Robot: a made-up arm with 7 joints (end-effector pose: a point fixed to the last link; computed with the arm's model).
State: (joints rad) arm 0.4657 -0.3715 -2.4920 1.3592 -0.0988 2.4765 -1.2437
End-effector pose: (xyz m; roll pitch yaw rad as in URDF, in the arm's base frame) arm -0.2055 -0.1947 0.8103 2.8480 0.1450 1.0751
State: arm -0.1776 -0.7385 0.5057 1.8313 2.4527 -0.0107 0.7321
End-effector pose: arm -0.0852 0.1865 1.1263 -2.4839 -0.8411 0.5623
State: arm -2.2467 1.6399 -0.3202 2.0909 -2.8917 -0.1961 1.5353
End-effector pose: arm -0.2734 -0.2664 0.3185 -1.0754 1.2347 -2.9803
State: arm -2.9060 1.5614 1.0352 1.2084 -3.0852 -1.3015 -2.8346
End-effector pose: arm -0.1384 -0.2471 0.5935 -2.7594 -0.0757 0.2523
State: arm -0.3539 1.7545 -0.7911 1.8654 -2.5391 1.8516 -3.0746
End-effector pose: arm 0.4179 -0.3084 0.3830 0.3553 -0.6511 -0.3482
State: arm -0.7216 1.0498 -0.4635 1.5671 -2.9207 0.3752 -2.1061
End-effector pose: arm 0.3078 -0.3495 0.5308 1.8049 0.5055 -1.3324
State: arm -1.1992 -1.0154 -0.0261 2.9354 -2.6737 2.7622 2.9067
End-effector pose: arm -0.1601 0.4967 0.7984 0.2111 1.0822 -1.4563
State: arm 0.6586 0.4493 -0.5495 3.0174 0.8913 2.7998 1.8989
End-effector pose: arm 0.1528 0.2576 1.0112 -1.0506 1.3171 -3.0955
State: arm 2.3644 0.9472 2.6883 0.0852 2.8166 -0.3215 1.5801
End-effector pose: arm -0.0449 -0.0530 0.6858 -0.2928 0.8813 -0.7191
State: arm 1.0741 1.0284 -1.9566 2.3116 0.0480 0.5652 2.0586
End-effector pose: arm 0.4027 0.3182 0.9862 2.1391 -0.4305 -0.5447
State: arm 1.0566 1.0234 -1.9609 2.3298 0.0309 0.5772 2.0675
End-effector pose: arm 0.4052 0.3135 0.9894 2.1387 -0.4446 -0.5659
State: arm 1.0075 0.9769 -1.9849 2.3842 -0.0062 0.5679 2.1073
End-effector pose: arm 0.4012 0.2946 1.0166 2.1799 -0.5125 -0.6032
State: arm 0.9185 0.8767 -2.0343 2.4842 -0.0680 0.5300 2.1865
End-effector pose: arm 0.3828 0.2576 1.0702 2.2706 -0.6515 -0.6721
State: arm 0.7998 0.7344 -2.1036 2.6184 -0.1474 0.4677 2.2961
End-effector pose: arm 0.3431 0.2094 1.1334 2.3937 -0.8466 -0.7863
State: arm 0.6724 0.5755 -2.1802 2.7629 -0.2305 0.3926 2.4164
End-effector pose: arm 0.2865 0.1644 1.1852 2.5282 -1.0563 -0.9466
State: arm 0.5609 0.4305 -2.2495 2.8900 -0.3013 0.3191 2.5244
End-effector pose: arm 0.2295 0.1334 1.2156 2.6628 -1.2334 -1.1332
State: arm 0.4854 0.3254 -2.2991 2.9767 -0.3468 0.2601 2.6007
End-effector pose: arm 0.1872 0.1168 1.2286 2.7862 -1.3483 -1.3047
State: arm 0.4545 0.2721 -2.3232 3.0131 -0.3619 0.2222 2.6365
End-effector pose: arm 0.1650 0.1098 1.2329 2.8578 -1.3991 -1.3937
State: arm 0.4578 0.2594 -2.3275 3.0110 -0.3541 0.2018 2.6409
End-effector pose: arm 0.1580 0.1080 1.2343 2.8539 -1.4064 -1.3759
